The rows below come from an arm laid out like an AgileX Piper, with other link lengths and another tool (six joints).
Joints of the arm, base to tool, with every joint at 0 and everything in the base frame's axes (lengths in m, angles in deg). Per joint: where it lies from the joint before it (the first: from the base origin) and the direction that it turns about. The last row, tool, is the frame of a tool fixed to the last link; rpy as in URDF.
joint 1: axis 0 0 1 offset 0 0 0.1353
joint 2: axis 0 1 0 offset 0 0 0
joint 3: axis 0 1 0 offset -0.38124 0 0.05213
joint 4: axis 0.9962 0 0.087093 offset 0.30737 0 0.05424
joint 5: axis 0 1 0 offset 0 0 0
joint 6: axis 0.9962 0 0.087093 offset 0.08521 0 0.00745
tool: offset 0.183 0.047 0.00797 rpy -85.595 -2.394 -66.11
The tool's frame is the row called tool.
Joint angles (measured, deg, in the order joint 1, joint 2, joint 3, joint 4, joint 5, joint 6), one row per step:
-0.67 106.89 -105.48 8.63 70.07 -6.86
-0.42 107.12 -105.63 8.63 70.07 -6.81
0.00 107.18 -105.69 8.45 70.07 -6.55
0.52 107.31 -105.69 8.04 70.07 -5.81
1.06 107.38 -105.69 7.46 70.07 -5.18
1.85 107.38 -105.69 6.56 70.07 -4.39
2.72 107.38 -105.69 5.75 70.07 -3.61
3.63 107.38 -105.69 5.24 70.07 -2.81
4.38 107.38 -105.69 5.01 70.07 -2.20
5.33 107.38 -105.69 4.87 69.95 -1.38
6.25 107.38 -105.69 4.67 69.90 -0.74
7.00 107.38 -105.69 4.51 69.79 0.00
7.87 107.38 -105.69 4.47 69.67 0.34
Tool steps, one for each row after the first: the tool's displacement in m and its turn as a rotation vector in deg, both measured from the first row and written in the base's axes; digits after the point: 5 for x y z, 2 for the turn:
0.00082 0.00246 -0.00119 0.02 0.09 0.20
0.00080 0.00588 -0.00153 -0.06 0.12 0.38
0.00096 0.00937 -0.00315 -0.17 0.35 0.20
0.00086 0.01231 -0.00443 -0.50 0.50 0.13
0.00034 0.01634 -0.00537 -1.09 0.58 0.15
-0.00034 0.02154 -0.00615 -1.60 0.63 0.26
-0.00122 0.02842 -0.00651 -1.80 0.69 0.41
-0.00211 0.03491 -0.00658 -1.79 0.74 0.59
-0.00285 0.04381 -0.00627 -1.60 0.70 0.77
-0.00407 0.05210 -0.00620 -1.55 0.70 1.09
-0.00470 0.05893 -0.00595 -1.41 0.66 1.14
-0.00604 0.06737 -0.00567 -1.31 0.57 1.69

